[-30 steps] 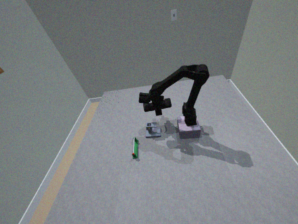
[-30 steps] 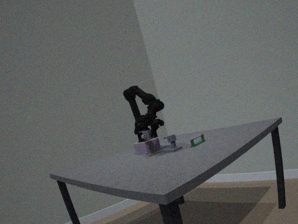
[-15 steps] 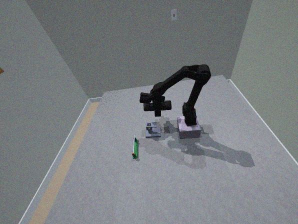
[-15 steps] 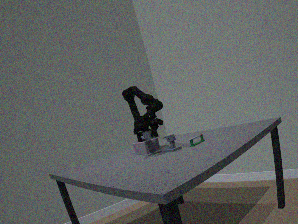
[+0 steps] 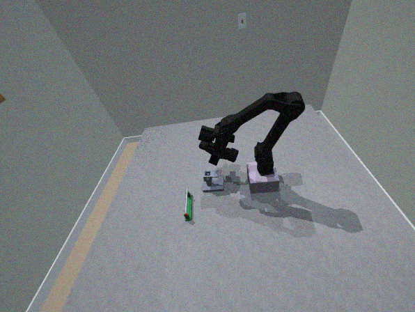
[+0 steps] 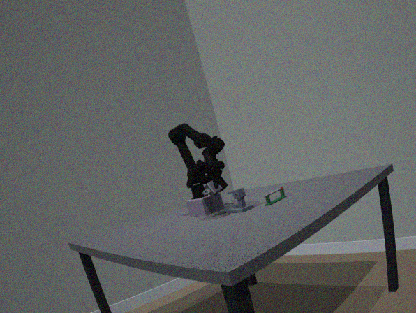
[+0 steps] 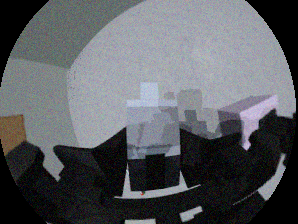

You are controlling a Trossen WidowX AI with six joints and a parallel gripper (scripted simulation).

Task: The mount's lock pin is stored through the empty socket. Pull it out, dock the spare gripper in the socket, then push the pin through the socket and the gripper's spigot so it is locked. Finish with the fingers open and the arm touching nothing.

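Right now my gripper tip is 5 cm short of the socket, 9 cm to the right of it and 7 cm above it. Round my gripper tip: green cradle (18 cm ahead, 20 cm to the left, 10 cm below); then spare gripper (1 cm behind, 1 cm above).
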